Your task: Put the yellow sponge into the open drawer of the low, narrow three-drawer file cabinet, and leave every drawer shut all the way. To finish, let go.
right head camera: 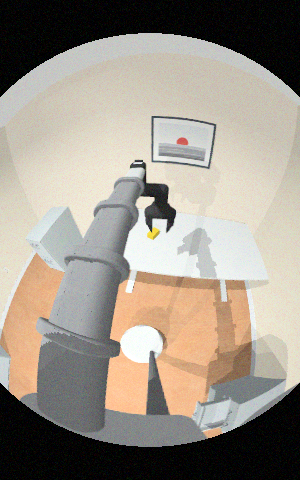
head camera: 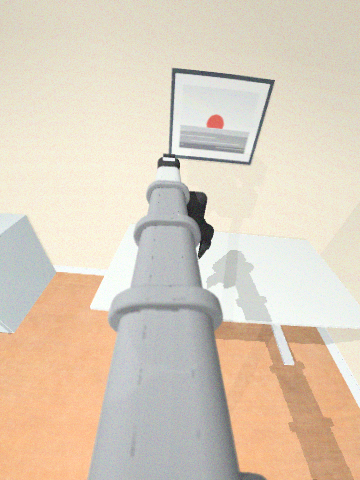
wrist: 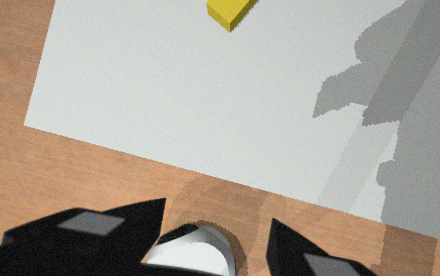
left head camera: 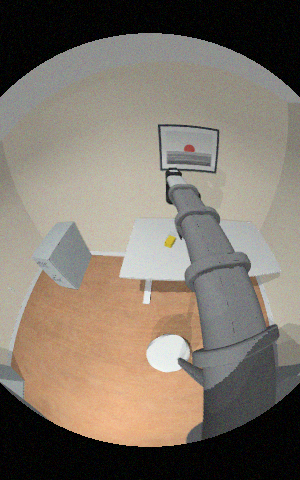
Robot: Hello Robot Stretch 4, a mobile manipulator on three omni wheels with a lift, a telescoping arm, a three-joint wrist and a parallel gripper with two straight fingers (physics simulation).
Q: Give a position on a white desk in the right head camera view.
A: At 197, 246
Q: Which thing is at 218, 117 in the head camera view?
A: A framed picture.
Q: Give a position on a white desk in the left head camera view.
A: At 146, 257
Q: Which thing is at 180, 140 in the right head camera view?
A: A framed picture.
